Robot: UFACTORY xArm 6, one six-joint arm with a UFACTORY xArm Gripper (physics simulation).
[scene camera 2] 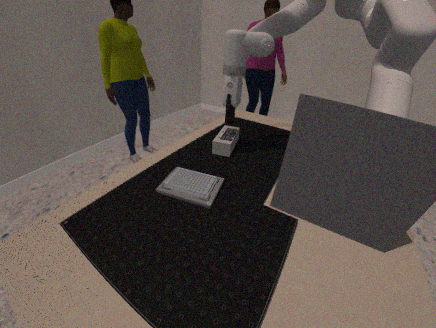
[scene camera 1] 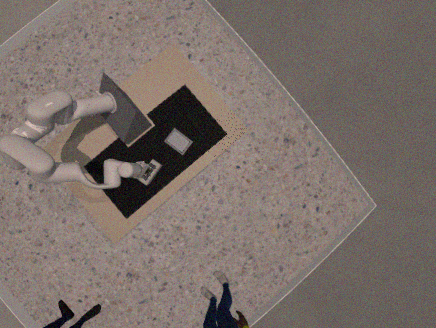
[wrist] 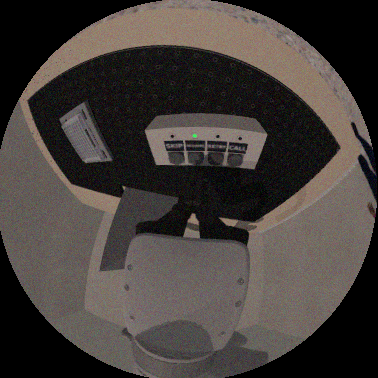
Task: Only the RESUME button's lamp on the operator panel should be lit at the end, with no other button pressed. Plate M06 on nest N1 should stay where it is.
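Frame: origin at the arm's base, x right, y ahead, z up, level; millimetres.
Seen in the pictures: gripper, fingertip midpoint: (scene camera 2: 229, 122) (scene camera 1: 146, 170) (wrist: 195, 178); arm's base at its link origin: (scene camera 2: 377, 147) (scene camera 1: 110, 102).
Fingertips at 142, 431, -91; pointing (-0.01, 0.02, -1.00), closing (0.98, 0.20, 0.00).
Note:
Pixels of each thing's top centre, then the offset from my fingertips to it, as dx, dy, dz. Level surfaces: height alone.
- operator panel at its top centre: (wrist: 205, 149) (scene camera 2: 227, 133) (scene camera 1: 149, 172) +9, +9, -47
- second button at its top centre: (wrist: 195, 158) -2, -11, -47
- SKIP lamp at its top centre: (wrist: 171, 135) -39, +22, -49
- RETRY lamp at its top centre: (wrist: 217, 136) +20, +32, -49
- CALL lamp at its top centre: (wrist: 239, 138) +50, +38, -49
- light plate M06 at its top centre: (wrist: 79, 141) (scene camera 2: 190, 179) (scene camera 1: 178, 141) -273, -12, -77
- nest N1 at its top centre: (wrist: 81, 139) (scene camera 2: 191, 181) (scene camera 1: 178, 141) -273, -12, -85
- black mat at its surface level: dz -103
The operator panel (scene camera 2: 224, 145) (wrist: 205, 134) is a light box with four buttons in a row. In the wrist view the lamp (wrist: 195, 135) above the second button (wrist: 196, 158), with the blurred RESUME label, glows green. The SKIP lamp (wrist: 172, 136), RETRY lamp (wrist: 218, 136) and CALL lamp (wrist: 240, 138) are dark. My gripper (scene camera 2: 229, 123) (wrist: 195, 178) is shut and empty, with its dark fingertips above the panel and apart from the buttons. The light plate M06 (scene camera 1: 178, 140) (scene camera 2: 192, 181) (wrist: 81, 134) lies flat on nest N1 (scene camera 2: 196, 200); their markings are unreadable.
A tilted grey board (scene camera 1: 125, 112) (scene camera 2: 355, 170) (wrist: 137, 212) stands beside the black mat (scene camera 1: 195, 115) (scene camera 2: 200, 260) (wrist: 200, 75), near the arm's base. Two people stand beyond the table, one in a yellow top (scene camera 2: 121, 50) and one in a pink top (scene camera 2: 264, 61).

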